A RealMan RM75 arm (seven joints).
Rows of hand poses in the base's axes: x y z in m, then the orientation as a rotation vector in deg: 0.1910, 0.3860, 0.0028, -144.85, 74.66, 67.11; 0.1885, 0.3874, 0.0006, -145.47, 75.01, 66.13; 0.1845, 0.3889, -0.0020, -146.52, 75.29, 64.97; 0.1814, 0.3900, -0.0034, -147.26, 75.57, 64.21; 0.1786, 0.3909, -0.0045, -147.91, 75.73, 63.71; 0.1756, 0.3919, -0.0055, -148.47, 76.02, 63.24; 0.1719, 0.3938, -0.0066, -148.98, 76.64, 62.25; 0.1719, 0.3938, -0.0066, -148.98, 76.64, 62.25; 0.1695, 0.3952, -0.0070, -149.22, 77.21, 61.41; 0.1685, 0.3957, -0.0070, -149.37, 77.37, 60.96; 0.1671, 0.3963, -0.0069, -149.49, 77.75, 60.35; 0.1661, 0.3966, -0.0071, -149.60, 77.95, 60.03; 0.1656, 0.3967, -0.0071, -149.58, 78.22, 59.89; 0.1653, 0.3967, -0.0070, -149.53, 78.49, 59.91; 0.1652, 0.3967, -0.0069, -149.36, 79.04, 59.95; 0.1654, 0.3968, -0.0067, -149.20, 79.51, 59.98; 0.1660, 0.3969, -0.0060, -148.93, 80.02, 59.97; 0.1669, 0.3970, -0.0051, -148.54, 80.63, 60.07
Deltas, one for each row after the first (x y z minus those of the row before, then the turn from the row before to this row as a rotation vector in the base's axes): -0.0025, 0.0014, -0.0022, -0.60, -0.55, 0.07; -0.0040, 0.0015, -0.0026, -0.86, -0.64, 0.32; -0.0031, 0.0011, -0.0014, -0.66, -0.39, 0.21; -0.0028, 0.0009, -0.0011, -0.53, -0.24, 0.24; -0.0030, 0.0010, -0.0010, -0.55, -0.20, 0.14; -0.0037, 0.0019, -0.0011, -0.70, -0.49, -0.08; 0.0000, 0.0000, 0.0000, 0.00, 0.00, 0.00; -0.0024, 0.0014, -0.0004, -0.49, -0.43, -0.19; -0.0010, 0.0005, 0.0000, -0.19, -0.26, -0.03; -0.0014, 0.0006, 0.0001, -0.30, -0.32, -0.15; -0.0010, 0.0003, -0.0002, -0.19, -0.16, -0.05; -0.0005, 0.0001, 0.0000, -0.14, -0.05, -0.13; -0.0003, 0.0000, 0.0001, -0.12, 0.06, -0.13; -0.0001, 0.0000, 0.0001, -0.20, 0.11, -0.30; 0.0002, 0.0001, 0.0002, -0.16, 0.09, -0.27; 0.0006, 0.0001, 0.0007, -0.11, 0.05, -0.35; 0.0009, 0.0001, 0.0009, -0.09, 0.13, -0.44
